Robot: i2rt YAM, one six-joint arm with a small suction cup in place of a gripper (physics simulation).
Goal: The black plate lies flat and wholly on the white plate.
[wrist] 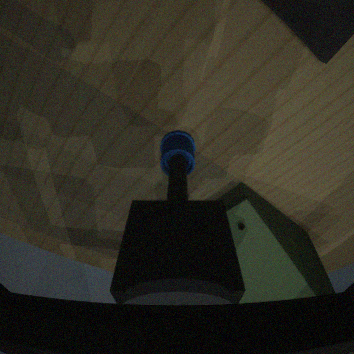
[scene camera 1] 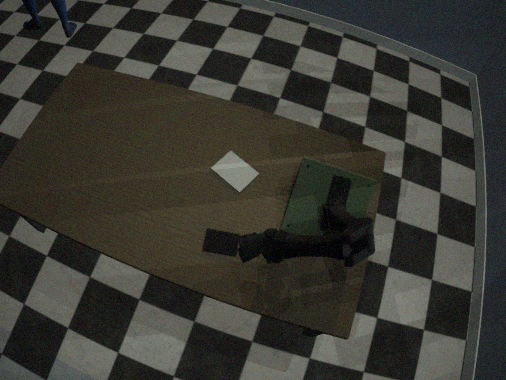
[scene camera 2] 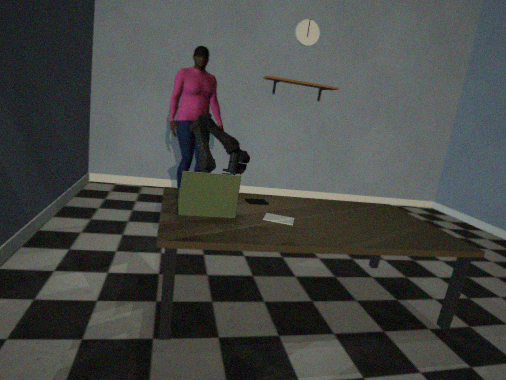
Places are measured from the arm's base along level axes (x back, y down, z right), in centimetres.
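Pixels of known places: end effector, tool point: (wrist: pixel 177 146); arm's base, origin of the base link: (scene camera 1: pixel 335 202) (scene camera 2: pixel 204 184).
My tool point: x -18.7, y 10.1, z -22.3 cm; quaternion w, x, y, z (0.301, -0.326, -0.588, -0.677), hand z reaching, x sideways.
Note:
Ahead of a thing's pixels: the offset from my tool point to its middle. Level surfaces: height alone.
The black plate {dx -18.7, dy +3.5, dz +1.1 cm} (scene camera 1: pixel 220 242) (scene camera 2: pixel 256 201) (wrist: pixel 317 25) lies flat on the wooden table, apart from the white plate; part of it shows at the top right of the wrist view. The white plate {dx -21.8, dy +3.7, dz +32.3 cm} (scene camera 1: pixel 235 171) (scene camera 2: pixel 279 219) lies flat on the table, with nothing on it. My gripper, the blue suction cup (wrist: pixel 177 145), is open: no plate is on it. It hangs above bare wood, to the side of the black plate nearer the green block. In the scene views the cup itself is too dark to make out at the end of the arm.
The arm stands on a large green block (scene camera 1: pixel 302 195) (scene camera 2: pixel 209 195) (wrist: pixel 265 260) at one end of the wooden table {dy +4.0 cm} (scene camera 1: pixel 125 140) (scene camera 2: pixel 360 227). A person in a pink top (scene camera 2: pixel 194 95) stands behind the table. A shelf and a clock are on the wall.

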